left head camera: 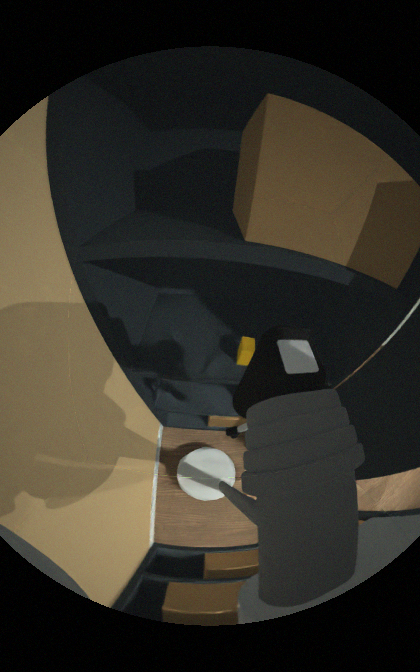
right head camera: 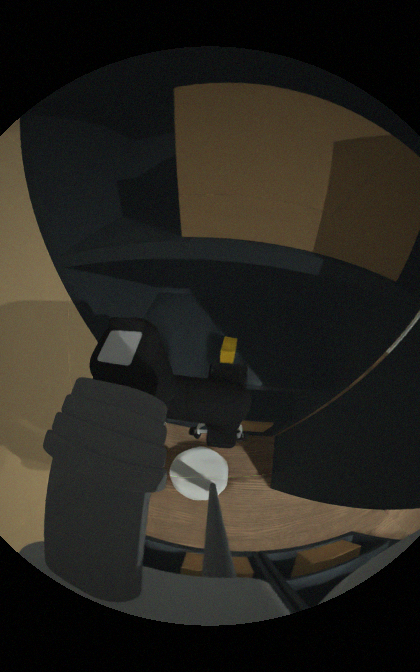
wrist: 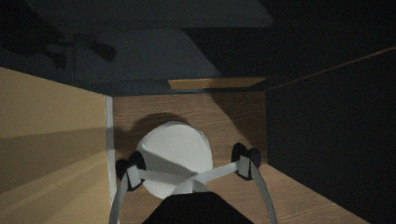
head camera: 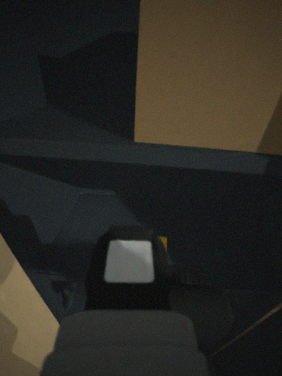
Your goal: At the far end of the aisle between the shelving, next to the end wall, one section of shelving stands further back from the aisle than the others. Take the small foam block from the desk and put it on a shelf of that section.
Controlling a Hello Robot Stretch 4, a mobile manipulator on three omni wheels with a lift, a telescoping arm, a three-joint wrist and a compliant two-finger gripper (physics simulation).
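Frame: origin at the robot's base, x ahead, y left, z up, level; metres.
Seen in the pictures: gripper, fingertip midpoint: [wrist: 188, 159]; robot's base, origin of the base link: [wrist: 175, 156].
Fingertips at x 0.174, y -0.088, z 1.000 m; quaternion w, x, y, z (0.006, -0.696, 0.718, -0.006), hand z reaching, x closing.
Pixels of each thing's middle, then the offset from my fingertips to it. Level surfaces: height alone.
- small yellow foam block, body centre: [head camera: 158, 251] 0.283 m ahead, 0.015 m right, 0.009 m up
- dark shelf, its level: 0.036 m down
- large cardboard box, body centre: [head camera: 246, 67] 0.345 m ahead, 0.144 m right, 0.556 m up
The small yellow foam block [head camera: 163, 243] [left head camera: 245, 351] [right head camera: 228, 350] stands on a dark shelf [head camera: 95, 220] [left head camera: 172, 320] [right head camera: 182, 320] of the shelving section beside the tan end wall [left head camera: 30, 250]. The robot's arm covers part of the block in the head view. The block does not show in the wrist view. My gripper [wrist: 188, 159] [right head camera: 218, 433] is open and empty, its two dark fingertips wide apart. It is apart from the block, in front of and below it, over the wooden floor. In the left head view one fingertip shows and the arm hides the other.
A large cardboard box [head camera: 210, 75] [left head camera: 300, 185] [right head camera: 250, 170] stands on the shelf above. A white round object [left head camera: 206, 462] [right head camera: 200, 465] [wrist: 177, 142] is on the floor below the gripper. A dark panel [right head camera: 340, 450] [wrist: 325, 135] stands at the right. Low boxes show on the opposite shelving.
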